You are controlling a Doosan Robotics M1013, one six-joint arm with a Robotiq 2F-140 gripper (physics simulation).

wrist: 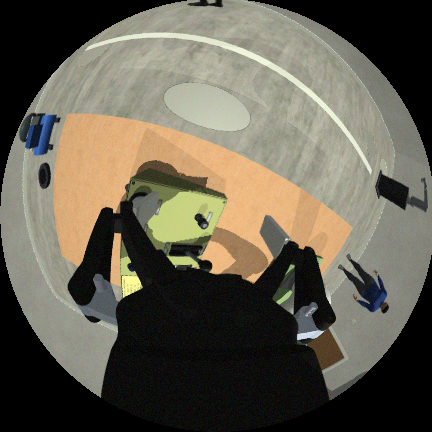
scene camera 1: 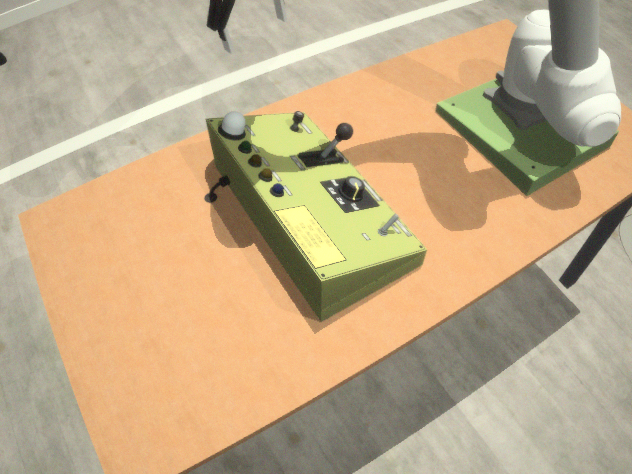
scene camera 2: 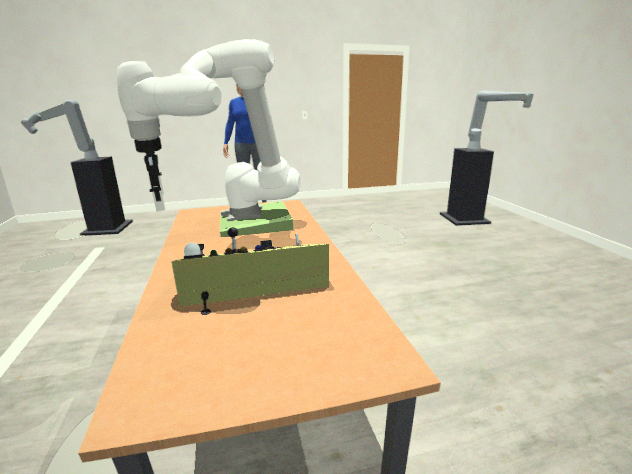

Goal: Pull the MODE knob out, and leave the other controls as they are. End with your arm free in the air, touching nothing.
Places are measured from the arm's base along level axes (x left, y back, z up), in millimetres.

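Pixels of known places: gripper, between the fingertips: (wrist: 210, 212) (scene camera 1: 256, 34) (scene camera 2: 160, 202); arm's base, origin of its link: (scene camera 1: 525, 103) (scene camera 2: 245, 214).
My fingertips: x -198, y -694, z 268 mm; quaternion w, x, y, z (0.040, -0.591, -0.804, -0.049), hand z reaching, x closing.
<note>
For each thing: its top centre in the pictures, then the offset to it from my fingertips. "*": a spot on its surface instead.
- small black knob, centre of its top: (scene camera 1: 298, 112) (wrist: 203, 225) dx +97, dy +55, dz -174 mm
- black rotary knob, centre of its top: (scene camera 1: 353, 180) dx +335, dy +82, dz -182 mm
- ball-topped lever, centre of its top: (scene camera 1: 344, 124) (wrist: 205, 270) (scene camera 2: 232, 227) dx +209, dy +121, dz -143 mm
- pale dome, a spot on its surface: (scene camera 1: 233, 123) (scene camera 2: 197, 246) * dx +128, dy -108, dz -121 mm
- toggle, centre of its top: (scene camera 1: 390, 217) dx +453, dy +107, dz -181 mm
- dark stalked control, a spot on its surface: (scene camera 1: 223, 181) (scene camera 2: 206, 294) * dx +148, dy -158, dz -266 mm
The green control box (scene camera 1: 306, 188) (scene camera 2: 255, 275) (wrist: 182, 212) rests on the table. Its printed names are too small to read, so I cannot tell for certain which control is MODE. A small black knob (scene camera 1: 298, 117) (wrist: 202, 221) stands on a short stem near the panel's far end. A black rotary knob (scene camera 1: 352, 188) with a pale pointer sits on a dark dial plate. My gripper (scene camera 2: 157, 196) (wrist: 210, 212) is open and empty, pointing down high in the air, apart from the box. In the wrist view the small black knob shows between the widely spread fingers.
The panel also bears a ball-topped lever (scene camera 1: 344, 131) (scene camera 2: 233, 232) (wrist: 205, 265), a pale dome (scene camera 1: 233, 123) (scene camera 2: 191, 250), several coloured domes and a toggle (scene camera 1: 389, 224). A dark stalked control (scene camera 1: 223, 181) (scene camera 2: 205, 295) projects from the box's side. The arm's green base (scene camera 1: 472, 111) (scene camera 2: 255, 228) stands behind.
</note>
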